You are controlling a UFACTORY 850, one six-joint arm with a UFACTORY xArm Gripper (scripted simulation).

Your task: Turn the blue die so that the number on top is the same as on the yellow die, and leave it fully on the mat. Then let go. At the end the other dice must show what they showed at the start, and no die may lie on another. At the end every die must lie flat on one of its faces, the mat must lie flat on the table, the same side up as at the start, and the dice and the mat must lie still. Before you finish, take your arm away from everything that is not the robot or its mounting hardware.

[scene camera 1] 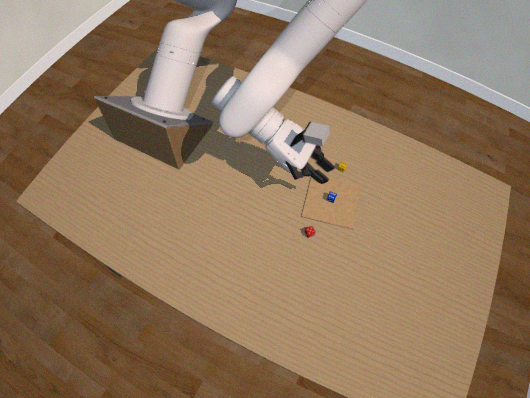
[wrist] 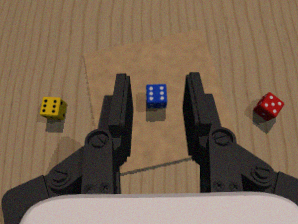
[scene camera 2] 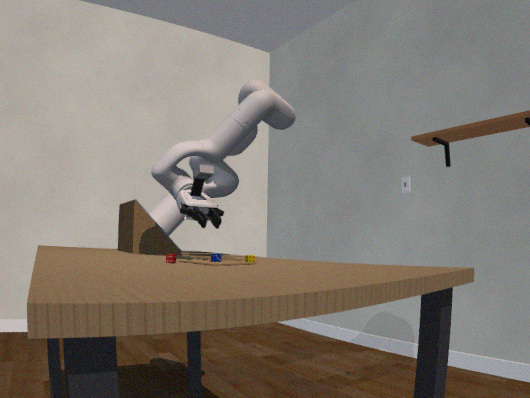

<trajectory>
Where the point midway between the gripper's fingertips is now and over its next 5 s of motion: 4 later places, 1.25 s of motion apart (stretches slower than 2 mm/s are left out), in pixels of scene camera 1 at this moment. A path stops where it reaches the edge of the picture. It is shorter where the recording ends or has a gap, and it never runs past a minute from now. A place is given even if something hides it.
My gripper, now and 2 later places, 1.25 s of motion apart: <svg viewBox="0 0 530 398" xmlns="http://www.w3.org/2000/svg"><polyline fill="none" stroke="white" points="328,175 340,178 346,173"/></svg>
</trajectory>
